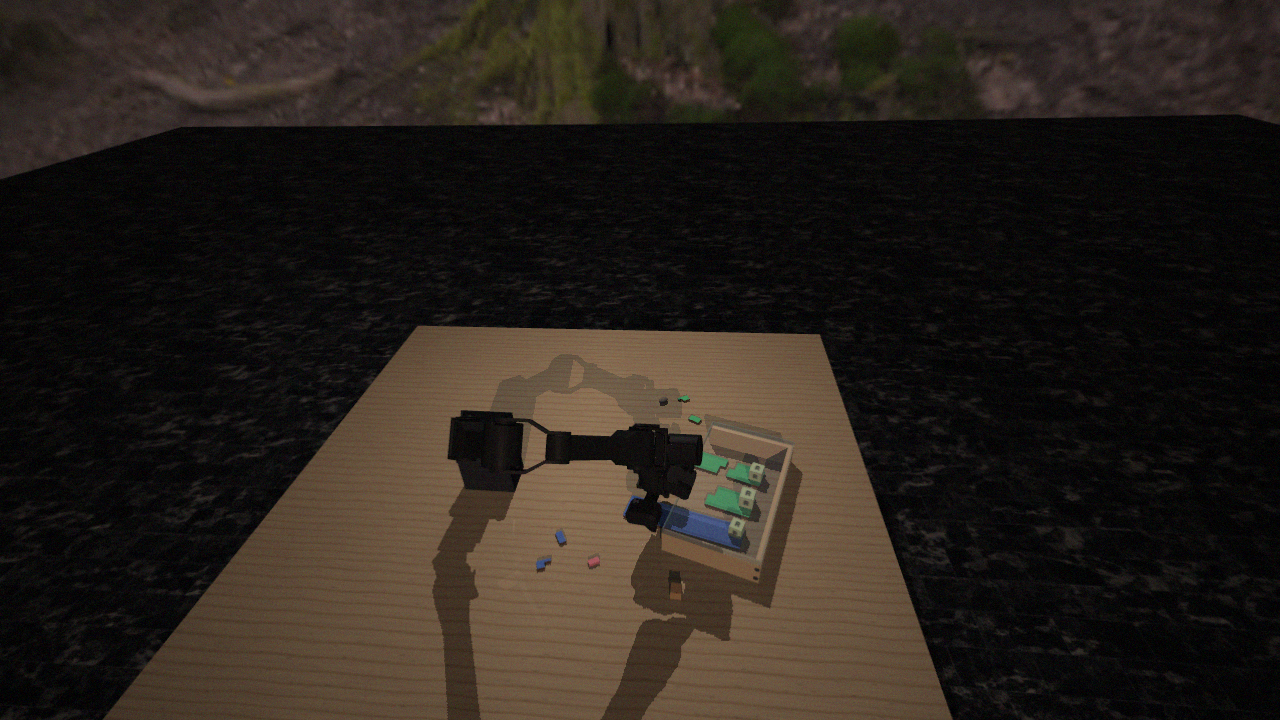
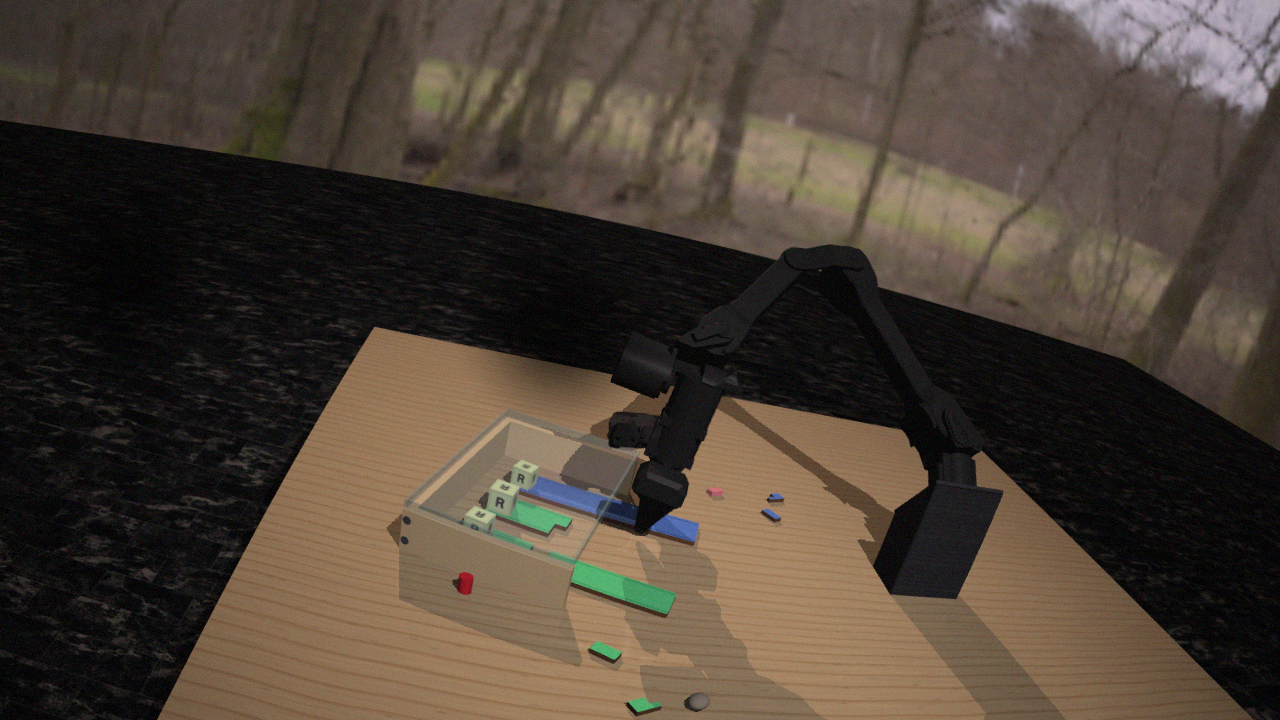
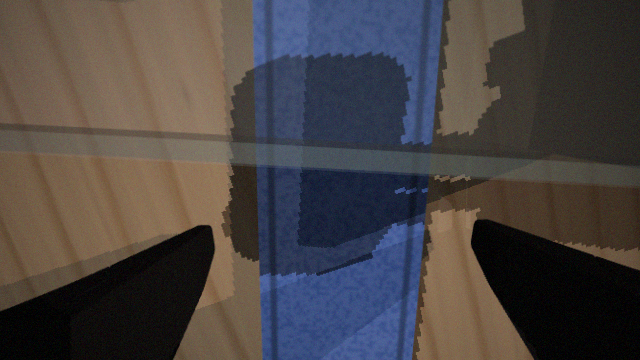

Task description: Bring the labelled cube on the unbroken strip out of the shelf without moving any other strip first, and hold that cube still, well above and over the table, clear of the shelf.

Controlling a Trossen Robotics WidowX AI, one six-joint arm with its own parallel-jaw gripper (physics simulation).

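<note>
A long blue strip point(image 1: 702, 525) point(image 2: 572, 494) point(image 3: 337, 320) runs unbroken from inside the shelf point(image 1: 707, 561) point(image 2: 483, 559) out past its open front. A pale cube point(image 1: 736, 527) point(image 2: 524, 474) marked R sits on its inner end. A second pale cube point(image 1: 747, 499) point(image 2: 503, 497) sits on a short green strip point(image 1: 726, 501) point(image 2: 539, 517) with a jagged end. A third cube point(image 1: 756, 471) point(image 2: 478, 519) is on another green piece; a separate green length point(image 1: 713, 462) point(image 2: 623, 588) sticks out of the shelf. My gripper point(image 2: 640, 530) point(image 3: 342, 235) is open and empty, its fingers astride the blue strip's outer part; their exact height is unclear.
The shelf has a see-through top, whose edge point(image 3: 340, 159) crosses just ahead of the fingers. Blue scraps point(image 1: 561, 537) point(image 2: 770, 514), a pink bit point(image 1: 593, 562) point(image 2: 714, 492), green scraps point(image 1: 694, 419) point(image 2: 605, 651) and a grey stone point(image 1: 663, 401) point(image 2: 698, 702) lie outside. A red cylinder point(image 2: 465, 583) is beside the shelf wall.
</note>
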